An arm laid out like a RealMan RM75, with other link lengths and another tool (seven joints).
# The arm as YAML. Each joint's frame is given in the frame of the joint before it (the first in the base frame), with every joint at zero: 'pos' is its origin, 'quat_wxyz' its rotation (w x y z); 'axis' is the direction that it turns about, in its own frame. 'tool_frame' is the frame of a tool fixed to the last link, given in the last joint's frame.
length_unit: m
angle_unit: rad
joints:
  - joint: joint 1
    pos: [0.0, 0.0, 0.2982]
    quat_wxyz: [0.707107, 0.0, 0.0, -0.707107]
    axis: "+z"
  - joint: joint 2
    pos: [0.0, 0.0, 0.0]
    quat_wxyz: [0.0, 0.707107, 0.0, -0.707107]
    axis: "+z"
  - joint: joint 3
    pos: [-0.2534, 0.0, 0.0]
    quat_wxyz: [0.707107, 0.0, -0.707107, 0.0]
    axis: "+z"
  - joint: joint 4
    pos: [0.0, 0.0, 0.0]
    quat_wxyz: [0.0, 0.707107, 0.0, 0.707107]
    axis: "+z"
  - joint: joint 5
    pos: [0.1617, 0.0, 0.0]
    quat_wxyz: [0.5, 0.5, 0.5, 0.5]
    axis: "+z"
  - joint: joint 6
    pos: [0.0, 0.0, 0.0]
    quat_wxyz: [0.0, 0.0, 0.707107, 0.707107]
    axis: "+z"
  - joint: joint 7
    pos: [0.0, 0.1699, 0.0]
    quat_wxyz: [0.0, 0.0, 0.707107, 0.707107]
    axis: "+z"
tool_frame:
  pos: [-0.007, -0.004, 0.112]
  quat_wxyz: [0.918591, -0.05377, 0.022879, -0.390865]
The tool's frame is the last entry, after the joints.
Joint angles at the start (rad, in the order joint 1, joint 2, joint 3, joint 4, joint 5, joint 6, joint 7): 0.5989 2.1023 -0.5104 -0.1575 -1.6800 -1.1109 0.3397
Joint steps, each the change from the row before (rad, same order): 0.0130 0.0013 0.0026 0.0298 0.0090 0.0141 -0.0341; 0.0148 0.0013 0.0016 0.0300 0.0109 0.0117 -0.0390; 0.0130 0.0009 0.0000 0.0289 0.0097 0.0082 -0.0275; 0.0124 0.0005 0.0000 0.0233 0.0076 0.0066 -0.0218; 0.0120 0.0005 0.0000 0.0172 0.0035 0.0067 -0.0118; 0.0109 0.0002 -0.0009 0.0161 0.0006 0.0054 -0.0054; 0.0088 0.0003 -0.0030 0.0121 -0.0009 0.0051 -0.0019; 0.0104 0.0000 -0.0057 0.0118 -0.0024 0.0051 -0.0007; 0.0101 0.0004 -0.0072 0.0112 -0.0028 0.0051 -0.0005
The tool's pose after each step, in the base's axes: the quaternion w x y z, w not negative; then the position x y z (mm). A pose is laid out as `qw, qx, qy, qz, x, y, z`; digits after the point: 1 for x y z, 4 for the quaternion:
0.3802, -0.8687, -0.3174, -0.0033, 203.6, 422.7, -68.6
0.3782, -0.8668, -0.3248, -0.0053, 199.4, 422.8, -74.0
0.3753, -0.8666, -0.3287, -0.0039, 195.2, 421.8, -79.5
0.3728, -0.8662, -0.3327, -0.0026, 191.1, 421.3, -83.8
0.3697, -0.8665, -0.3355, -0.0009, 187.3, 421.1, -87.6
0.3654, -0.8677, -0.3369, 0.0021, 183.7, 420.3, -91.6
0.3605, -0.8692, -0.3384, 0.0044, 181.0, 419.1, -95.3
0.3540, -0.8706, -0.3416, 0.0068, 177.8, 417.5, -99.7
0.3469, -0.8720, -0.3453, 0.0091, 174.7, 415.5, -104.3

